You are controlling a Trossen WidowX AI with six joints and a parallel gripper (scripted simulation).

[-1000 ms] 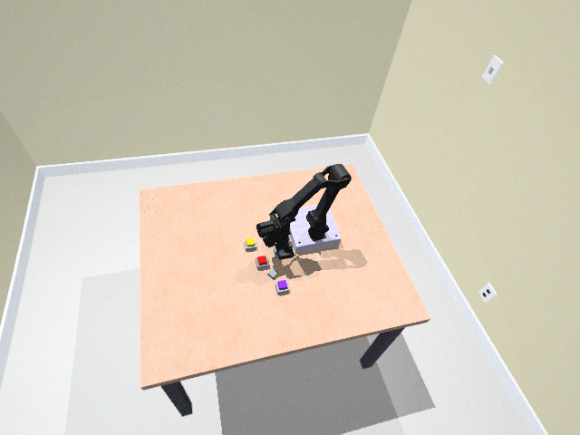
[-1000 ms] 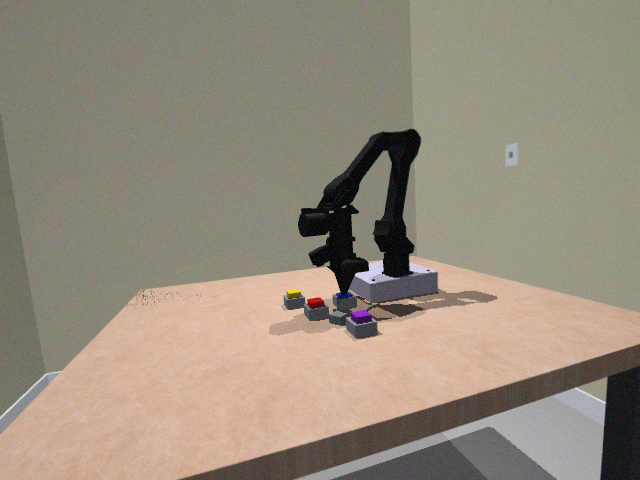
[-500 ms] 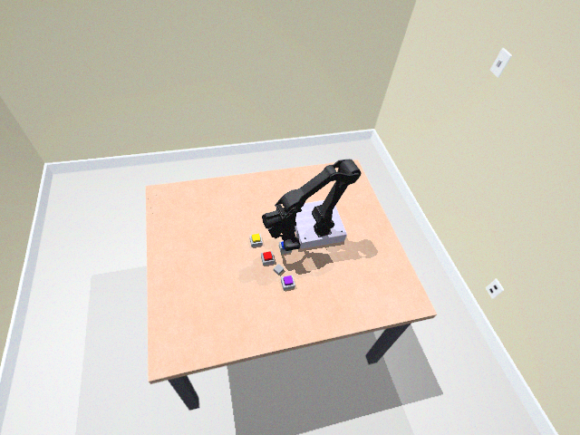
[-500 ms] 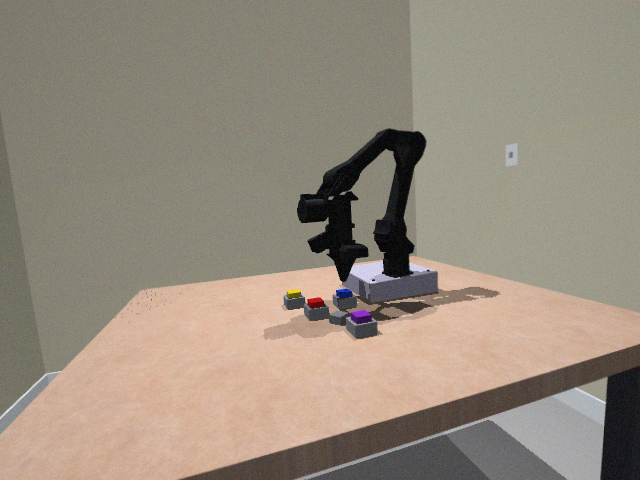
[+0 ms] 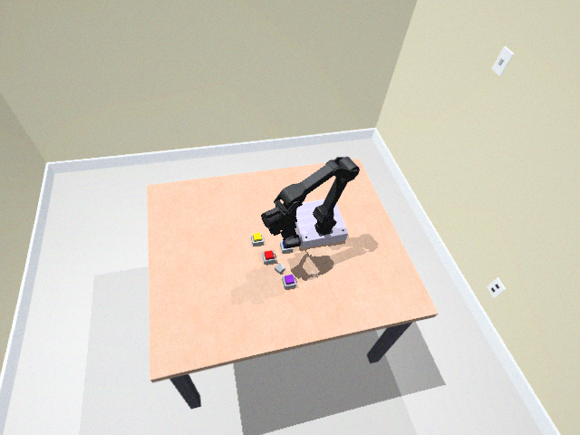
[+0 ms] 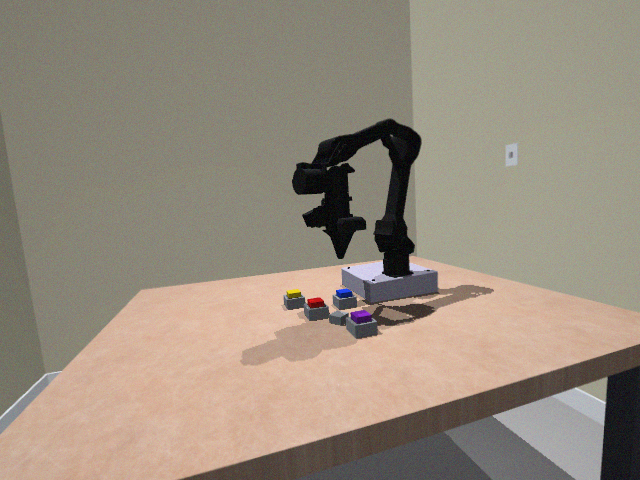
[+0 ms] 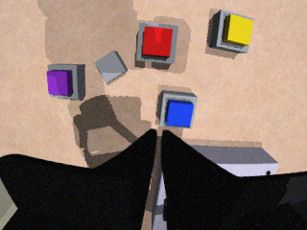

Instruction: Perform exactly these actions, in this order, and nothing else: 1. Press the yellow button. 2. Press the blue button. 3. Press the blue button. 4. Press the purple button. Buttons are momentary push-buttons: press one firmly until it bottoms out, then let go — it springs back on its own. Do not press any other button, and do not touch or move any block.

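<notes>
Now: the purple button 20 mm ahead of my gripper tip, 130 mm to the left of it and 100 mm below it. Also, from my gripper tip: small grey block (40 mm ahead, 60 mm to the left, 120 mm below); blue button (20 mm behind, 30 mm to the right, 100 mm below); red button (70 mm ahead, 100 mm below).
</notes>
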